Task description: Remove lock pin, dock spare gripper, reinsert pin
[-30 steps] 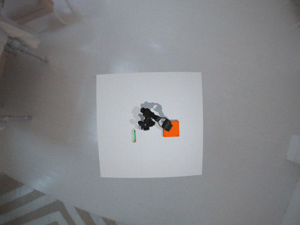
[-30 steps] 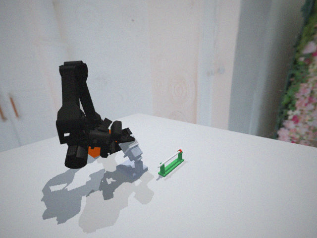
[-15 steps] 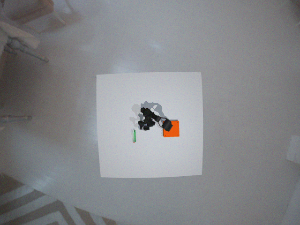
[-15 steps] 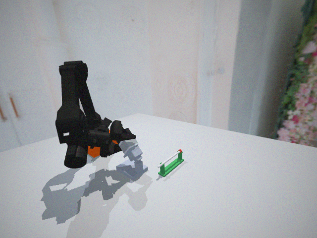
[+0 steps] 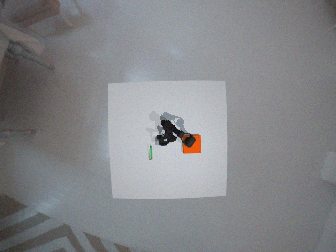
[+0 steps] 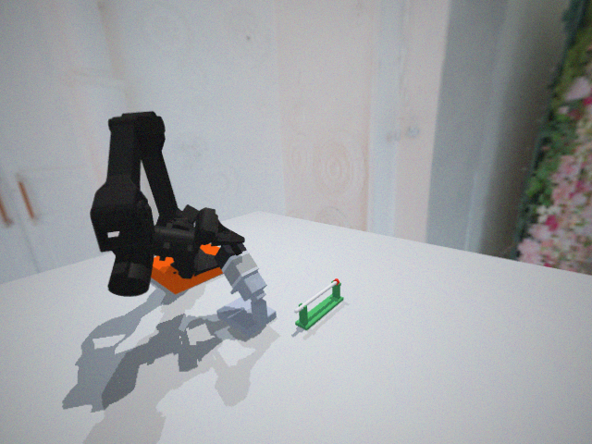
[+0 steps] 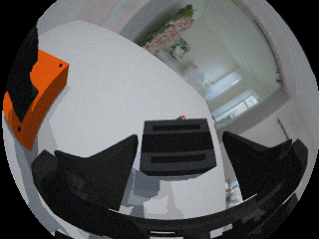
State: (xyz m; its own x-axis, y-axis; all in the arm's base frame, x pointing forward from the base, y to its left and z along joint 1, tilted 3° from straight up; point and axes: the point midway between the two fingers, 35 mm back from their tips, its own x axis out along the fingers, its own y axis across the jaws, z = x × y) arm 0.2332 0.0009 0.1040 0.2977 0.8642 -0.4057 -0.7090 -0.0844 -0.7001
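My gripper tip is now 30 mm above the spare gripper, 20 mm short of it and 10 mm to the left of it. Also, from my gripper tip: grey mount: 90 mm below, 50 mm ahead, 10 mm to the right; green cradle: 140 mm ahead, 120 mm below, 110 mm to the left.
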